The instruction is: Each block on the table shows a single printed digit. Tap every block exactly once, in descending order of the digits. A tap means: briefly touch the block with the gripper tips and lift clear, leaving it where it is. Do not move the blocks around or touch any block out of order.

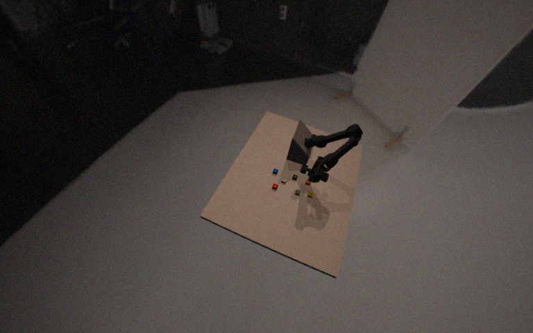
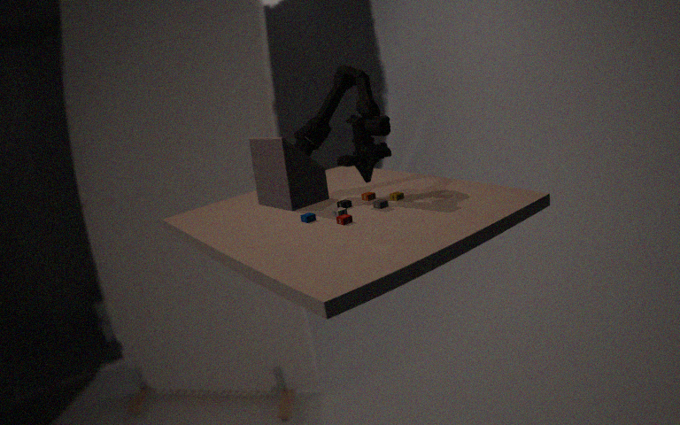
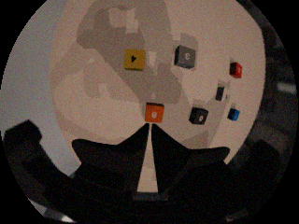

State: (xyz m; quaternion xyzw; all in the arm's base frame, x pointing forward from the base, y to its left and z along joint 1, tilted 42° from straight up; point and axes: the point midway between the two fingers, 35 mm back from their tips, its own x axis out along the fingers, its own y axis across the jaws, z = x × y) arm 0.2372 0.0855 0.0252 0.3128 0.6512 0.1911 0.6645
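My gripper tip is 40 mm above the orange block and 10 mm to the left of it. The rest, counted from my gripper tip: black block 110 mm to the right, 40 mm below, 10 mm behind; grey block 100 mm ahead, 70 mm to the right, 40 mm below; yellow block 100 mm ahead, 40 mm below, 20 mm to the left.
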